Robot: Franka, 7 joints.
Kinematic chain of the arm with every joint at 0, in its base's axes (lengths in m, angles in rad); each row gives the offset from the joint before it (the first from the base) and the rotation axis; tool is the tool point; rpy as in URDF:
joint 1: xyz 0 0 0.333 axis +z
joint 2: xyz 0 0 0 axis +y
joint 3: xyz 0 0 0.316 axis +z
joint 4: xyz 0.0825 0 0 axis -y
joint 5: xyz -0.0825 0 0.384 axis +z
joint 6: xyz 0 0 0 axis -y
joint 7: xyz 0.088 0 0 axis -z
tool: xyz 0 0 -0.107 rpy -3.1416 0 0
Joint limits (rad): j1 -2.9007..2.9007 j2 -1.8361..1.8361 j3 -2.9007..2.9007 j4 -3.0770..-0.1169 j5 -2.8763..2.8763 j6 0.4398..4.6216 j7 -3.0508..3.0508
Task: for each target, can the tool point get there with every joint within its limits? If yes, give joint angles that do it. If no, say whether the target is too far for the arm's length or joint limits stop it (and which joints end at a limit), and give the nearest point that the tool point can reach.
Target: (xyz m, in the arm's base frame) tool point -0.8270 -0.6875 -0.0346
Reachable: no: too far | nearest point -0.6242 -0.5189 0.0555 | short by 0.279 m
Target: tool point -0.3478 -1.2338 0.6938
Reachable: no: too far | nearest point -0.2241 -0.7948 0.5654 | short by 0.474 m
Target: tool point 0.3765 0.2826 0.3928
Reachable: yes | joints 0.9928 0.0316 -0.4447 -2.6206 -0.3266 3.8987 -1.2626
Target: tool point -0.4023 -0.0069 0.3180
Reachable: yes | joints 1.2829 1.5134 1.5358 -2.7548 -0.1704 2.6863 2.0231
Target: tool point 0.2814 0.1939 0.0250
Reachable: yes | joints -1.6606 -1.0718 2.2536 -2.4769 1.8195 1.2565 -1.1278
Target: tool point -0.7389 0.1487 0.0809
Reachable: yes | joints 2.2715 1.5554 1.0769 -1.1864 1.8725 2.5113 -1.9403
